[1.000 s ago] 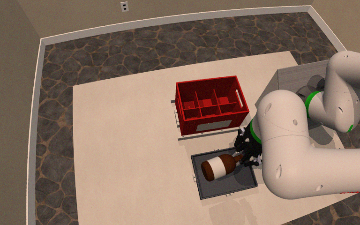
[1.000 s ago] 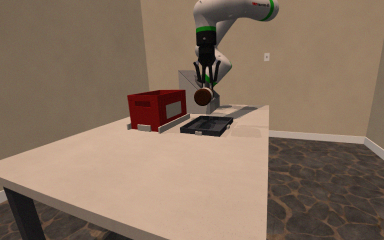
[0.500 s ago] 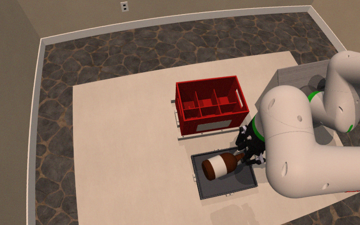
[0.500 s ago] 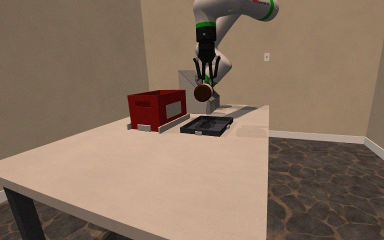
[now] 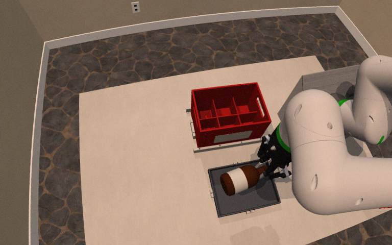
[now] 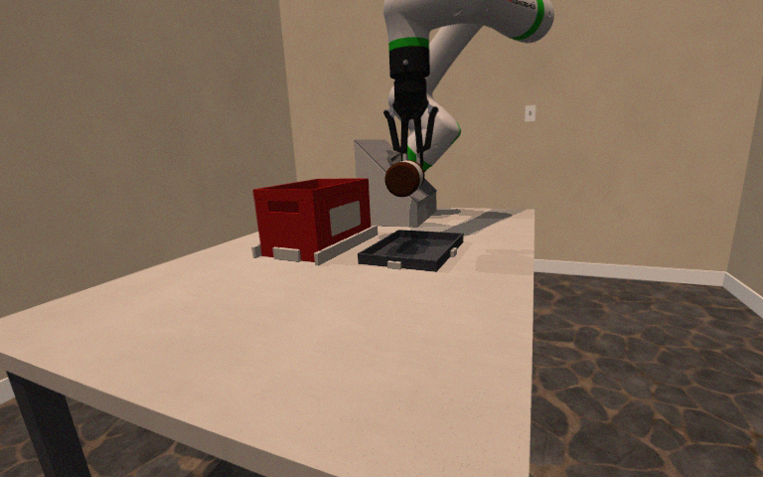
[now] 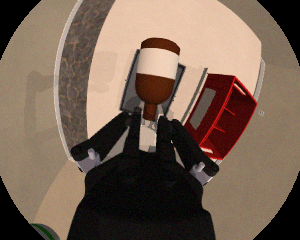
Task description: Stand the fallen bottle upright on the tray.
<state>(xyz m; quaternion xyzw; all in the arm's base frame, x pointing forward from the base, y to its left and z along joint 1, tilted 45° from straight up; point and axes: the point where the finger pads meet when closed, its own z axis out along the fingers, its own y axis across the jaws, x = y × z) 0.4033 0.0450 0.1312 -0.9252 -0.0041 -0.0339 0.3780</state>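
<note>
My hand is 6 cm short of the brown bottle and 2 cm above it. From my hand the other things lie so: red crate (27 cm to the right, 13 cm below, 1 cm behind); then dark grey tray (20 cm below, 2 cm ahead).
</note>
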